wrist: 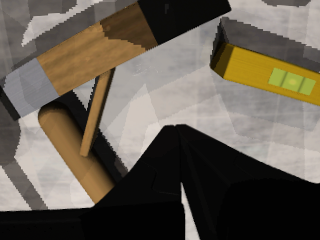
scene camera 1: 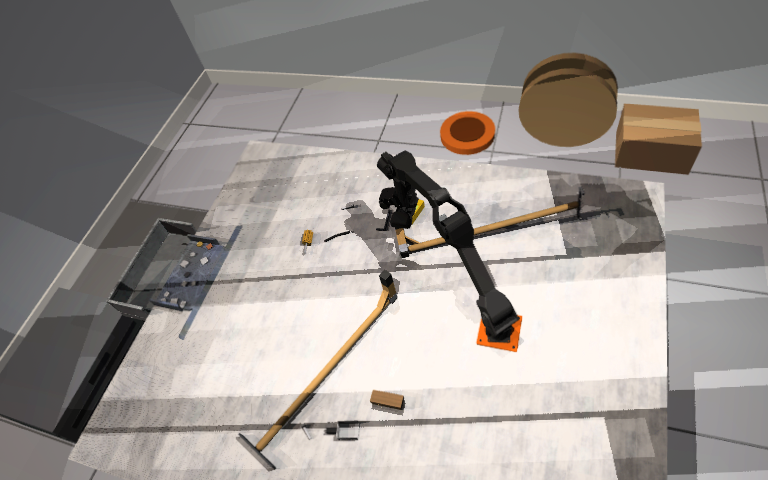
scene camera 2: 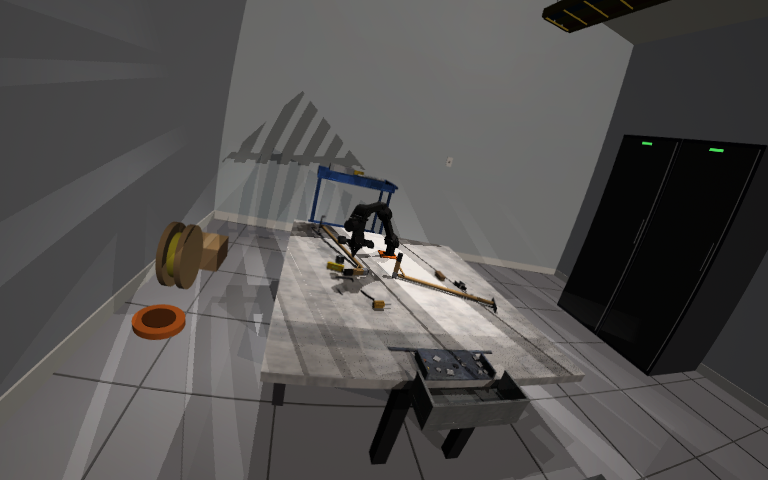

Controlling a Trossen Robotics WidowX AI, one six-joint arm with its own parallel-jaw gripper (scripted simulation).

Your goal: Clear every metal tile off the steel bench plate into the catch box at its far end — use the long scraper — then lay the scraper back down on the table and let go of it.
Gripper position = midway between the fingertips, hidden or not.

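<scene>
My gripper [scene camera 1: 409,218] is shut, and it holds nothing; the wrist view has the gripper [wrist: 174,135] as well. I can also see a long scraper [scene camera 1: 388,295], though in the wrist view the scraper is out of frame.
</scene>
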